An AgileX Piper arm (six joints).
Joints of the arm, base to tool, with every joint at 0 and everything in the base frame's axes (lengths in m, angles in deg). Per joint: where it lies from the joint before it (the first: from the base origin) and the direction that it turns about. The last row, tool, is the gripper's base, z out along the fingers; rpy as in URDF.
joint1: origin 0 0 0.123 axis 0 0 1
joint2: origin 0 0 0 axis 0 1 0
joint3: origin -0.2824 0 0.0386 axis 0 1 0
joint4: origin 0.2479 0 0.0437 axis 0.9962 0 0.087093
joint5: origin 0 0 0 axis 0 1 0
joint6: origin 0.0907 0 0.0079 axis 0.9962 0 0.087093
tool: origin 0 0 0 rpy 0 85 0
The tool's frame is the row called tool.
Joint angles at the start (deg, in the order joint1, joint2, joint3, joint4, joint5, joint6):
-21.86 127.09 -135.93 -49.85 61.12 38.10
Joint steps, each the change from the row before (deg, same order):
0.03 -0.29 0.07 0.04 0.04 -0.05
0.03 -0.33 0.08 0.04 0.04 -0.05
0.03 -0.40 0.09 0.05 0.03 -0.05
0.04 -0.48 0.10 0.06 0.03 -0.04
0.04 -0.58 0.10 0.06 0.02 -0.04
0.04 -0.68 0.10 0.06 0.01 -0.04
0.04 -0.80 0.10 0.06 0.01 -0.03
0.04 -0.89 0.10 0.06 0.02 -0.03
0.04 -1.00 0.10 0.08 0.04 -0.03
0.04 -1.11 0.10 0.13 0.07 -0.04
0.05 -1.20 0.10 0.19 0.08 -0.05
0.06 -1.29 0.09 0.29 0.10 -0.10
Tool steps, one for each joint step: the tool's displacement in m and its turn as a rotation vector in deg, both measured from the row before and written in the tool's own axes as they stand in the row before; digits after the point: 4 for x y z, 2 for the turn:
-0.0012 -0.0011 -0.0018 -0.05 -0.12 0.10
-0.0013 -0.0013 -0.0020 -0.06 -0.14 0.12
-0.0016 -0.0016 -0.0024 -0.08 -0.19 0.17
-0.0020 -0.0019 -0.0030 -0.10 -0.23 0.23
-0.0025 -0.0024 -0.0036 -0.12 -0.32 0.29
-0.0030 -0.0029 -0.0042 -0.13 -0.40 0.36
-0.0037 -0.0035 -0.0050 -0.15 -0.49 0.45
-0.0041 -0.0039 -0.0056 -0.15 -0.54 0.51
-0.0046 -0.0045 -0.0063 -0.17 -0.60 0.59
-0.0051 -0.0050 -0.0070 -0.20 -0.63 0.68
-0.0054 -0.0053 -0.0076 -0.25 -0.66 0.75
-0.0058 -0.0056 -0.0083 -0.34 -0.66 0.81

